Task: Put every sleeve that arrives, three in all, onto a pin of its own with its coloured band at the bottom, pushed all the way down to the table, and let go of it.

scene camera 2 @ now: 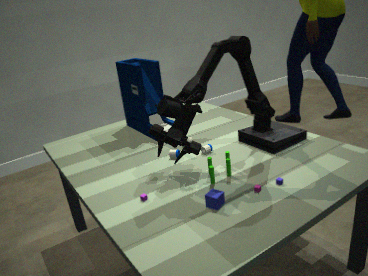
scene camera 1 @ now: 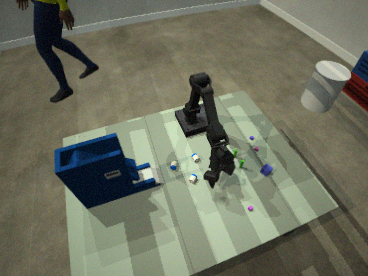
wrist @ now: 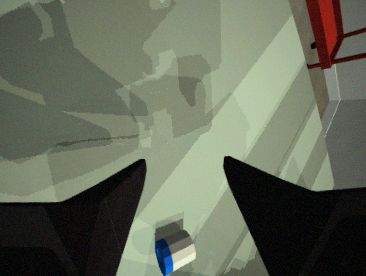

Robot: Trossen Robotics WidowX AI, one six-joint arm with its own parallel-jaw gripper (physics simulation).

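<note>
Three white sleeves with blue bands lie on their sides on the table. One sleeve [scene camera 1: 193,178] [scene camera 2: 174,154] [wrist: 176,252] is nearest the gripper, its band to the left in the wrist view. A second sleeve [scene camera 1: 195,157] [scene camera 2: 207,148] lies nearer the arm's base. A third sleeve [scene camera 1: 173,165] lies nearer the chute; the gripper mostly hides it in scene camera 2. Several upright green pins [scene camera 1: 242,163] [scene camera 2: 212,174] stand bare; the arm hides some in scene camera 1. My gripper [scene camera 1: 214,184] [scene camera 2: 167,159] [wrist: 185,163] is partly open above the table, empty, tips beyond the nearest sleeve.
A tall blue dispenser [scene camera 1: 90,175] [scene camera 2: 140,95] with a chute stands on the side opposite the pins. A blue cube [scene camera 1: 266,170] [scene camera 2: 215,199] and small cubes, one magenta [scene camera 1: 250,208] [scene camera 2: 144,197], one purple [scene camera 1: 252,137] [scene camera 2: 279,181], one crimson [scene camera 1: 256,148] [scene camera 2: 257,188], lie around the pins.
</note>
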